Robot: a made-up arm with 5 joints.
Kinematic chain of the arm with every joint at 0, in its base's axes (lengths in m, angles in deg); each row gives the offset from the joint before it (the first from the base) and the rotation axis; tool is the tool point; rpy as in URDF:
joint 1: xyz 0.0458 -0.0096 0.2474 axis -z
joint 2: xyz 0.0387 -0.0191 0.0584 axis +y
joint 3: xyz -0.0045 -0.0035 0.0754 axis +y
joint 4: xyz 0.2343 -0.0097 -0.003 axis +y
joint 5: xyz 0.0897 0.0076 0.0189 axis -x
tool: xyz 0.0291 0.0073 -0.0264 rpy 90 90 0
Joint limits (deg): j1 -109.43..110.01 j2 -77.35..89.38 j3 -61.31..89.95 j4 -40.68..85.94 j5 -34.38..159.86
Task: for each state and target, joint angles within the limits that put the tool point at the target. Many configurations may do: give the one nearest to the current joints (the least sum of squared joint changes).
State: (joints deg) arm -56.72 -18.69 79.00 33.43 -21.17
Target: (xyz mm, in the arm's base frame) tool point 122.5 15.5 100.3
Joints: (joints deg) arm -27.77 -19.71 70.39 75.86 -8.62
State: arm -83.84 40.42 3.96 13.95 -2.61
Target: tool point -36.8 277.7 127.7
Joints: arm -109.03 24.60 10.59 30.40 -4.00
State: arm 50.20 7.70 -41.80 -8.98 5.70
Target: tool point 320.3 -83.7 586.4
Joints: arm 11.40 -22.41 -21.43 13.94 2.10
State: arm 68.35 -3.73 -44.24 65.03 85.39
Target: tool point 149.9 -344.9 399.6
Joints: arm 64.53 7.18 -32.18 70.11 84.19
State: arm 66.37 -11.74 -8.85 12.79 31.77
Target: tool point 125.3 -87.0 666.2
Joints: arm 29.93 -54.15 -22.25 21.14 21.15
